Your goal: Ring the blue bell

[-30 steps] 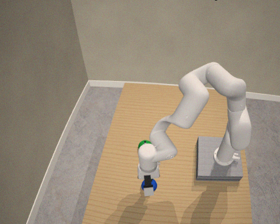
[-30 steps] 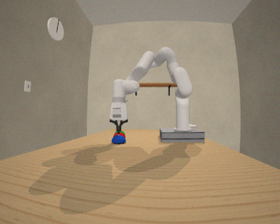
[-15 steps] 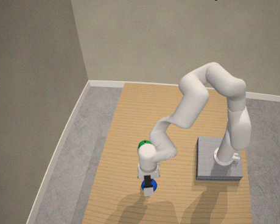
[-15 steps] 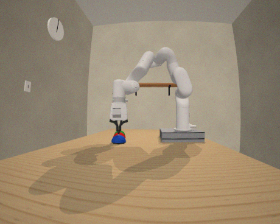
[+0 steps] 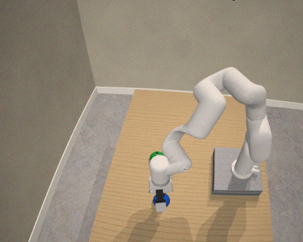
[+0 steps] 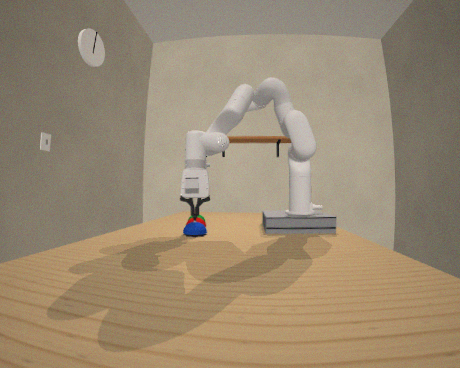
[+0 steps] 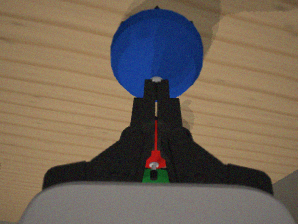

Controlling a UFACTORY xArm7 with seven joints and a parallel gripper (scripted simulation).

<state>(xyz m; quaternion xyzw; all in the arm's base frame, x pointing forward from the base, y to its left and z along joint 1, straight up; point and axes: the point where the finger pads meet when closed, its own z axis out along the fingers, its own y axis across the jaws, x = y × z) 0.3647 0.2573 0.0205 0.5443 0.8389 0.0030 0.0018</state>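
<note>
The blue bell lies 40 mm below my hand. Also, from my hand: green bell: 100 mm ahead, 240 mm to the right, 40 mm below; red bell: 50 mm ahead, 120 mm to the right, 40 mm below.
</note>
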